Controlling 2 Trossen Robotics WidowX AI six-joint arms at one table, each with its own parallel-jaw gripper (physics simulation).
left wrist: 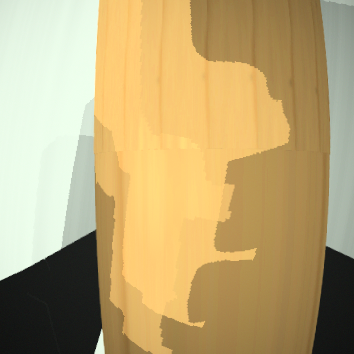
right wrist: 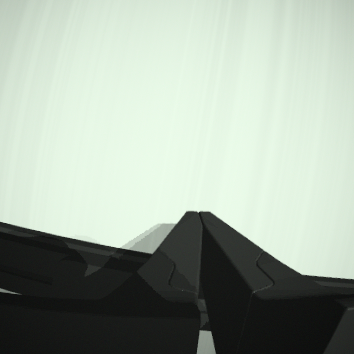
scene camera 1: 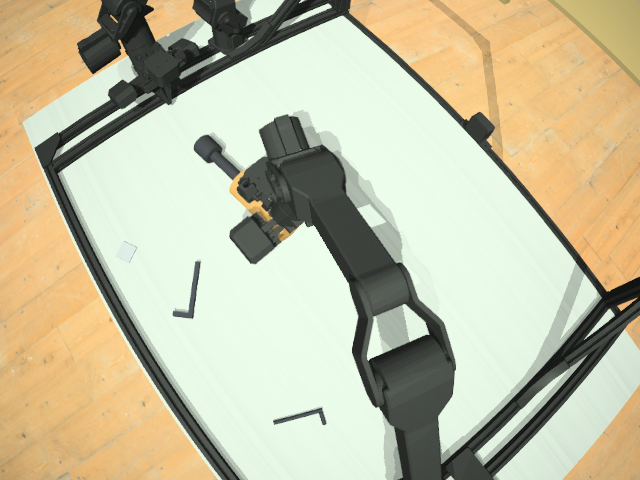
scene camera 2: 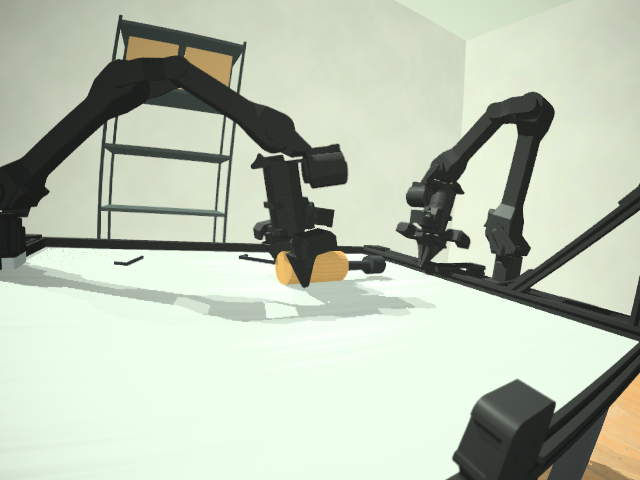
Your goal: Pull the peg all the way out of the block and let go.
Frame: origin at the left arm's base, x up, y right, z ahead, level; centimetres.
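Seen in the pictures: left gripper, fingertip midpoint: (left wrist: 197,237) (scene camera 1: 278,222) (scene camera 2: 297,282); right gripper, fingertip midpoint: (right wrist: 196,222) (scene camera 1: 169,103) (scene camera 2: 420,268); left arm's base, link origin: (scene camera 2: 0,253); right arm's base, link origin: (scene camera 1: 227,40) (scene camera 2: 504,282).
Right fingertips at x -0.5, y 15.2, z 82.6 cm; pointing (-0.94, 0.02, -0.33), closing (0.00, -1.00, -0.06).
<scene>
Offsets run from my right fingertips to a thing's top centre. "spot": to the spot under its first point.
The block is an orange wooden cylinder @(dy +0.5, dx +4.2, dz -30.5 cm) (scene camera 1: 236,189) (scene camera 2: 336,266) (left wrist: 210,150) lying on its side. My left gripper (scene camera 2: 305,271) (left wrist: 197,237) is shut across it from above. The dark peg has a thick round head @(spot: dy -0.9, dx +3.1, dz -16.2 cm) (scene camera 1: 208,148) (scene camera 2: 373,264), and its thinner shaft runs from the head to the block's end, at the upper left in scene camera 1 and at the right in scene camera 2. How deep the shaft sits inside is hidden. My right gripper (scene camera 1: 168,101) (scene camera 2: 423,264) (right wrist: 196,222) is shut and empty, fingertips together, apart from the peg head, near the table's frame.
Dark L-shaped pieces @(dy -18.4, dx -0.6, dz -32.6 cm) (scene camera 1: 194,290) @(dy -18.6, dx -0.8, dz -60.6 cm) (scene camera 1: 298,415) and a pale square @(spot: dy -23.1, dx -1.1, dz -20.2 cm) (scene camera 1: 126,251) lie on the table. A black frame (scene camera 1: 413,77) edges the table. A dark box (scene camera 2: 509,413) is mounted on it. A shelf rack (scene camera 2: 180,35) stands behind.
</scene>
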